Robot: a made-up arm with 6 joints.
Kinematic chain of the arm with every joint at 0, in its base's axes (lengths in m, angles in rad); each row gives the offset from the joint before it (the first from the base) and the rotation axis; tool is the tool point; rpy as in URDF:
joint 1: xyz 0 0 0.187 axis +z
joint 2: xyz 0 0 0 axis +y
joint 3: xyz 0.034 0 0.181 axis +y
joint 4: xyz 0.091 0 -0.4 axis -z
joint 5: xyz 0 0 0 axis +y
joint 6: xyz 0.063 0 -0.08 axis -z
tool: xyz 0 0 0 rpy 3.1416 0 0
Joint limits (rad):
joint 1: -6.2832..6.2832
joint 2: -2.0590..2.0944
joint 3: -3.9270..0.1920
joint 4: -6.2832..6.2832
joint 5: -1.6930..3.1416
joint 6: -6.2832..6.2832
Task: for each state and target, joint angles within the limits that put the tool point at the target. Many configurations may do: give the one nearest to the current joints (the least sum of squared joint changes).
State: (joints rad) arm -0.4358 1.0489 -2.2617 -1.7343 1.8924 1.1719
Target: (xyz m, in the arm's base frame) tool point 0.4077 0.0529 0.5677
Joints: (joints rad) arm 0.3570 0.4686 -2.4578 -1.6368 2.6541 1.1719
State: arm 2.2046 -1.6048 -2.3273 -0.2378 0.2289 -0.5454
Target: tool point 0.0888 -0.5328 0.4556
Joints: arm 1.8018 -2.0590 -1.5731 -0.4325 -0.3165 -0.5454
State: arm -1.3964 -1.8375 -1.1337 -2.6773 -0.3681 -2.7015
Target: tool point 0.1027 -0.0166 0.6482
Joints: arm -0.9040 -1.3059 -1.1869 -2.2241 -0.3903 -2.7015
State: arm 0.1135 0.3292 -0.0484 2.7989 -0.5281 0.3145
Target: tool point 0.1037 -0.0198 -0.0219
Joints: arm 0.1284 -0.0042 -0.1794 2.8121 -0.9457 0.3145
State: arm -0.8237 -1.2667 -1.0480 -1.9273 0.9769 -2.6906
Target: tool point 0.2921 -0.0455 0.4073
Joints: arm -0.1673 -1.5501 -0.2104 -1.9361 0.6273 -2.6906
